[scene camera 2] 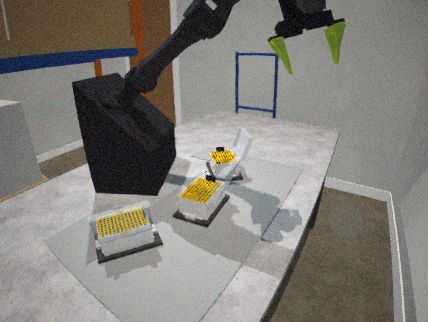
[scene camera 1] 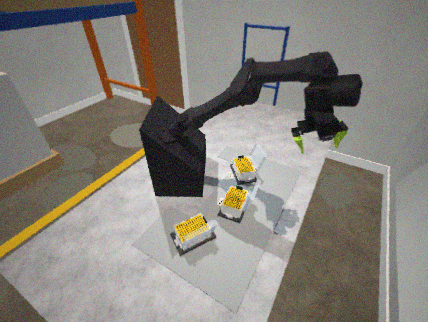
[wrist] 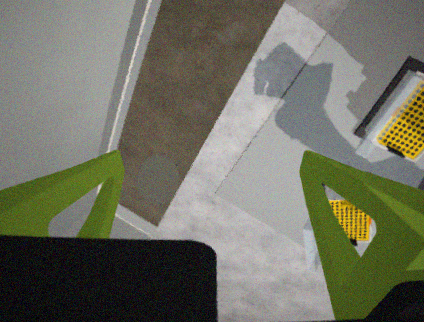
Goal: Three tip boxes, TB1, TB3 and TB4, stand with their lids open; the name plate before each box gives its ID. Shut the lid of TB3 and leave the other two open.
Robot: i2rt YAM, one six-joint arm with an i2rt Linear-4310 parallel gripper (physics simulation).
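Frame: origin at the arm's base, x back, y up, z left, level; millimetres.
Seen in the pictures: gripper, fingertip midpoint: (scene camera 2: 314,68) (scene camera 1: 318,150) (wrist: 212,160); arm's base, link origin: (scene camera 2: 121,102) (scene camera 1: 172,133).
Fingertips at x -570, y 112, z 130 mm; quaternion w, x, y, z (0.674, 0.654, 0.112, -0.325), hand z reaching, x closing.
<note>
Offsets run from my fingertips to a thing's top centre. "spot": to the spot under its first point. Level surfaces: height alone.
Three white tip boxes with yellow tip racks stand on the grey mat {dy -385 mm} (scene camera 1: 225,277) (scene camera 2: 165,285) (wrist: 265,180): a far box {dz +124, dx +345, dy -311 mm} (scene camera 1: 244,165) (scene camera 2: 223,157) (wrist: 350,220), a middle box {dz -85, dx +242, dy -311 mm} (scene camera 1: 234,199) (scene camera 2: 201,191) (wrist: 407,127) and a near box (scene camera 1: 192,231) (scene camera 2: 123,227). Their clear lids stand open; the far lid {spot: dz +181, dx +300, dy -285 mm} (scene camera 2: 243,144) tilts upward. The name plates cannot be read, so I cannot tell which box is TB3. My gripper (scene camera 1: 320,149) (scene camera 2: 314,68) (wrist: 212,160) is open and empty, high above the table toward its far right, fingers pointing down. In the wrist view, its right finger partly covers the far box.
The black arm base (scene camera 1: 175,160) (scene camera 2: 125,145) stands left of the boxes. The table's right edge drops to a brown floor (scene camera 1: 335,230) (scene camera 2: 350,240) (wrist: 190,75). A blue frame (scene camera 1: 244,45) (scene camera 2: 237,82) stands behind the table. The arm's shadow falls right of the middle box.
</note>
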